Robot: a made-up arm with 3 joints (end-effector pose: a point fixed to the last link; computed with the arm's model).
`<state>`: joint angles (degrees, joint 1 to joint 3).
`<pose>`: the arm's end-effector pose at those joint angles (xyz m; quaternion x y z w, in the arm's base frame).
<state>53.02 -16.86 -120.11</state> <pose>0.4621 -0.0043 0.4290 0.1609 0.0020 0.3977 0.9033</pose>
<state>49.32 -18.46 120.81</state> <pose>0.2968 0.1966 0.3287 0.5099 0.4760 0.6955 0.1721</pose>
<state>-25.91 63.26 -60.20</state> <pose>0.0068 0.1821 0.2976 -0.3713 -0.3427 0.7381 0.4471</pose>
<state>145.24 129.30 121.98</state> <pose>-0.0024 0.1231 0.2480 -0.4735 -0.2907 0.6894 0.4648</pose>
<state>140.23 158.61 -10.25</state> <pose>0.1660 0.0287 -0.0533 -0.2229 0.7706 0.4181 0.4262</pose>
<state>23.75 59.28 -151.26</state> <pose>0.0819 0.2195 0.3356 -0.2137 0.0590 0.8702 0.4399</pose>
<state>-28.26 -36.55 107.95</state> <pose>0.3406 0.0806 0.0036 0.4599 0.7317 0.1935 0.4643</pose>
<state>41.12 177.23 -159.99</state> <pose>0.0079 -0.2256 0.0388 0.5724 0.3443 -0.6559 0.3516</pose>
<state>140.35 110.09 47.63</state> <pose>0.0033 0.0709 0.0953 -0.4224 0.3467 0.8039 0.2347</pose>
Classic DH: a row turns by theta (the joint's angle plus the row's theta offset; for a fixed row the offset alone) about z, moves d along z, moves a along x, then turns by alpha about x. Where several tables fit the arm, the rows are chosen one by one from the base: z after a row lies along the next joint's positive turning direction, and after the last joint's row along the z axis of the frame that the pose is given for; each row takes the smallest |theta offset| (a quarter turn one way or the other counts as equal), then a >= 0, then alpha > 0; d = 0 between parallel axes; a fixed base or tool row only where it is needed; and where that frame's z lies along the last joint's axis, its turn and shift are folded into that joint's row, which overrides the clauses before.
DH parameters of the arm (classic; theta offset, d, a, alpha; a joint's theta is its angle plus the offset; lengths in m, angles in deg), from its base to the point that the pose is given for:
base (fixed): -90 0.221 0.069 -90
joint 1: 0 0.206 -0.012 90
joint 2: 90 0.024 0.039 90
joint 3: -56.79 -0.2284 -0.1525 126.63
tool (fixed): -118.18 0.0514 0 0

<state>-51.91 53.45 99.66</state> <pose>-0.0287 -0.0751 0.0505 0.0181 -0.9967 -0.0149 0.0771</pose>
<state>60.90 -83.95 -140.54</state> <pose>0.4844 -0.1608 0.0930 0.5104 0.3600 0.0566 0.7789</pose>
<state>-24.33 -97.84 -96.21</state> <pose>0.4413 -0.1777 0.4128 -0.4462 0.1809 -0.4023 0.7787</pose>
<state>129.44 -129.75 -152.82</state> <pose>0.2824 0.1343 -0.0018 0.8450 0.5221 0.0607 0.0983</pose>
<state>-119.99 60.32 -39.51</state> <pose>-0.0118 0.0105 -0.0016 -0.5763 0.1330 0.8046 0.0530</pose>
